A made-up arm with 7 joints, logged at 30 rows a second.
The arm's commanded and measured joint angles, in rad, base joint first. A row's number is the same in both.
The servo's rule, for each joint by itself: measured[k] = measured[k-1] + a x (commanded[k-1-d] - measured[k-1]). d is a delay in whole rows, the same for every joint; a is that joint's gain. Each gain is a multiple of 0.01, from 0.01 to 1. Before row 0 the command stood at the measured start. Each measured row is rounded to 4 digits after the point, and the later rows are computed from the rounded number. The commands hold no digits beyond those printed.
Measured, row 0:
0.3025, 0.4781, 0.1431, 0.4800, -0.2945, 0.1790, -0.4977
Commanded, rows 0 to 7:
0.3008, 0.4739, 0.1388, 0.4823, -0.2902, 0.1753, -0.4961
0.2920, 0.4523, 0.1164, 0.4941, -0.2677, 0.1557, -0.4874
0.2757, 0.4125, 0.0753, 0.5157, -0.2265, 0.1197, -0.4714
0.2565, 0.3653, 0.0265, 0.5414, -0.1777, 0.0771, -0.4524
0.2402, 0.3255, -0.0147, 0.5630, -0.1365, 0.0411, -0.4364
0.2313, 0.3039, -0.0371, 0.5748, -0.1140, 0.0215, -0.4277
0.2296, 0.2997, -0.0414, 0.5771, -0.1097, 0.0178, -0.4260
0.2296, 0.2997, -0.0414, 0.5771, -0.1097, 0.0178, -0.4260
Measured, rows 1 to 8:
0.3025, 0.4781, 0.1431, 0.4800, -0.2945, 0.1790, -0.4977
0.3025, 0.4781, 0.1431, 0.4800, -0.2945, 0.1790, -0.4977
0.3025, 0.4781, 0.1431, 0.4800, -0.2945, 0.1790, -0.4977
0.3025, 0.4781, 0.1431, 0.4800, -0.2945, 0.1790, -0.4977
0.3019, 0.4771, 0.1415, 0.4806, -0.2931, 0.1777, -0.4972
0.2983, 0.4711, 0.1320, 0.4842, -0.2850, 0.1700, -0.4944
0.2902, 0.4570, 0.1105, 0.4927, -0.2663, 0.1524, -0.4877
0.2781, 0.4350, 0.0786, 0.5058, -0.2379, 0.1260, -0.4775
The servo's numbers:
d 4
a 0.36 0.24 0.38 0.27 0.32 0.35 0.29

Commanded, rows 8 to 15:
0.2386, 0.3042, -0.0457, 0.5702, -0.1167, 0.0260, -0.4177
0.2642, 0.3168, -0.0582, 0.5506, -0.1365, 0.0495, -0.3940
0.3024, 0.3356, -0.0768, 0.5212, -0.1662, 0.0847, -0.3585
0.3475, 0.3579, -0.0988, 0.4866, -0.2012, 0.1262, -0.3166
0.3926, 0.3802, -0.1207, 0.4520, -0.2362, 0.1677, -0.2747
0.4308, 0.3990, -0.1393, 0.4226, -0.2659, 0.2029, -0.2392
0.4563, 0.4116, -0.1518, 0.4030, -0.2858, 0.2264, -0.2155
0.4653, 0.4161, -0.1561, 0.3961, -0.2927, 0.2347, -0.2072
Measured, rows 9 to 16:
0.2645, 0.4087, 0.0431, 0.5212, -0.2055, 0.0963, -0.4656
0.2525, 0.3835, 0.0126, 0.5357, -0.1762, 0.0701, -0.4546
0.2443, 0.3634, -0.0079, 0.5469, -0.1549, 0.0518, -0.4463
0.2390, 0.3481, -0.0206, 0.5551, -0.1404, 0.0399, -0.4404
0.2389, 0.3376, -0.0301, 0.5592, -0.1328, 0.0350, -0.4338
0.2480, 0.3326, -0.0408, 0.5569, -0.1340, 0.0401, -0.4223
0.2676, 0.3333, -0.0545, 0.5473, -0.1443, 0.0557, -0.4038
0.2964, 0.3392, -0.0713, 0.5309, -0.1625, 0.0804, -0.3785

